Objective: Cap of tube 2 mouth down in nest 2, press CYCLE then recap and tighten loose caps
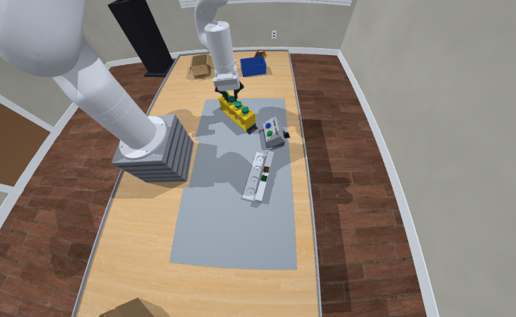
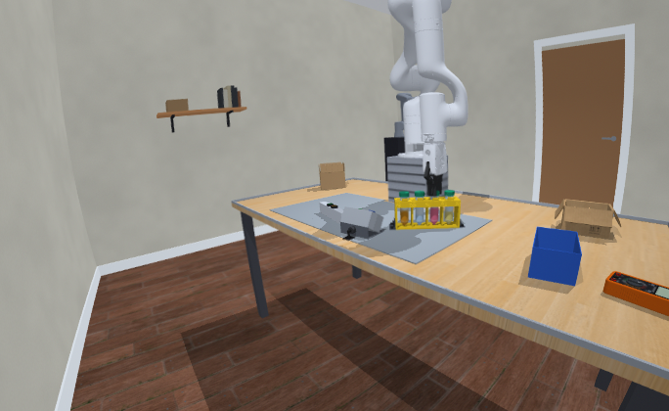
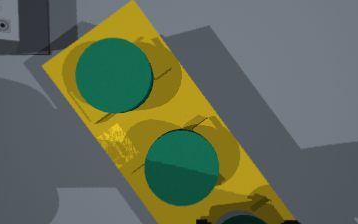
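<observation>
Now: the green cap 1 cm below my hand. Round my hand: green key: 21 cm ahead, 14 cm to the right, 6 cm below; then key housing: 22 cm ahead, 11 cm to the right, 8 cm below; then blue key: 20 cm ahead, 9 cm to the right, 6 cm below.
</observation>
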